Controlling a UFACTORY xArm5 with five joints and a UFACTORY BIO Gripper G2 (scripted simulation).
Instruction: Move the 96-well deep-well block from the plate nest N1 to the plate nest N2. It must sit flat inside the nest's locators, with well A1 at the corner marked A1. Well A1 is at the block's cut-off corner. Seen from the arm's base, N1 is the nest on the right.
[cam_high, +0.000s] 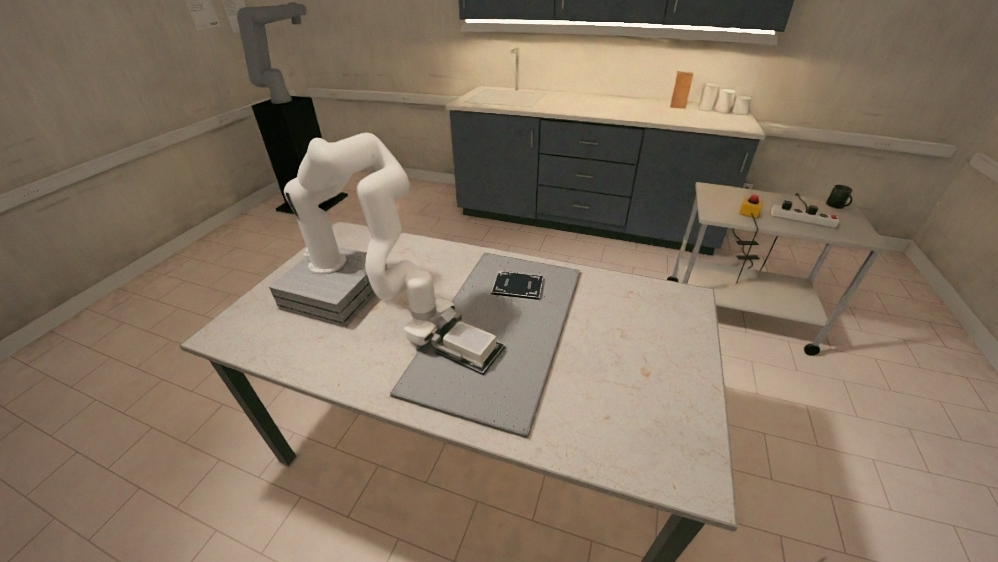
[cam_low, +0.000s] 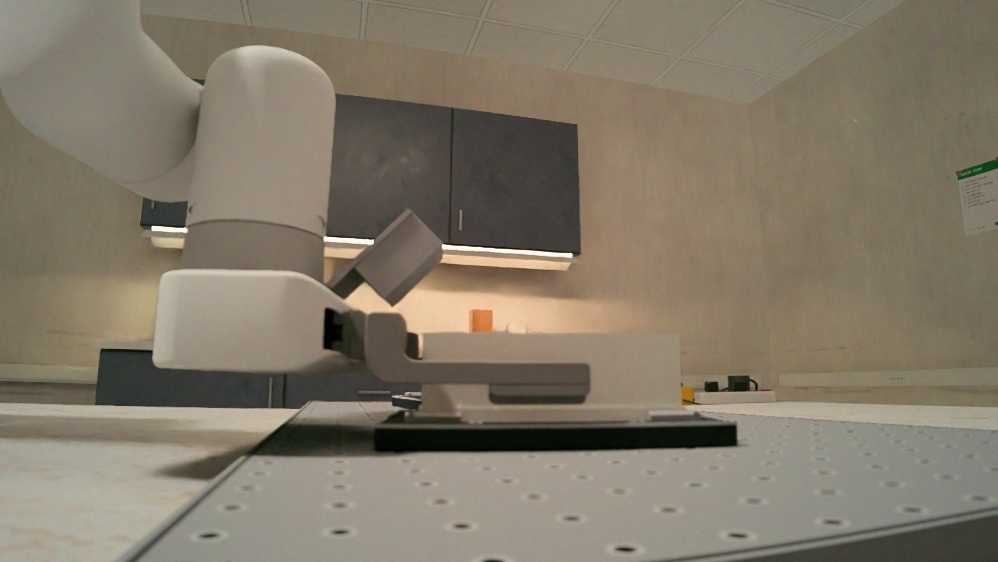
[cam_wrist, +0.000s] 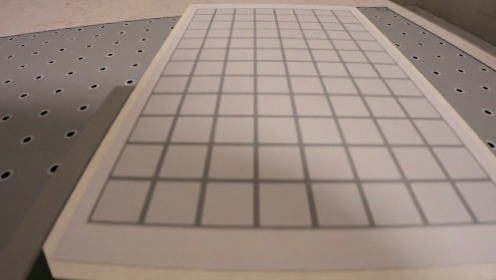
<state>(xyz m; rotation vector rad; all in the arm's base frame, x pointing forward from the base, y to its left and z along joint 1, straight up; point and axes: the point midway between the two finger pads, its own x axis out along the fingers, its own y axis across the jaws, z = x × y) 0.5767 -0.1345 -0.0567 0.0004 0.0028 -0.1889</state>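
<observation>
My hand is 10 mm short of the white 96-well deep-well block. Round my hand: A1 mark 30 mm behind, 370 mm to the left, 20 mm below; black plate nest 10 mm ahead, 20 mm below.
</observation>
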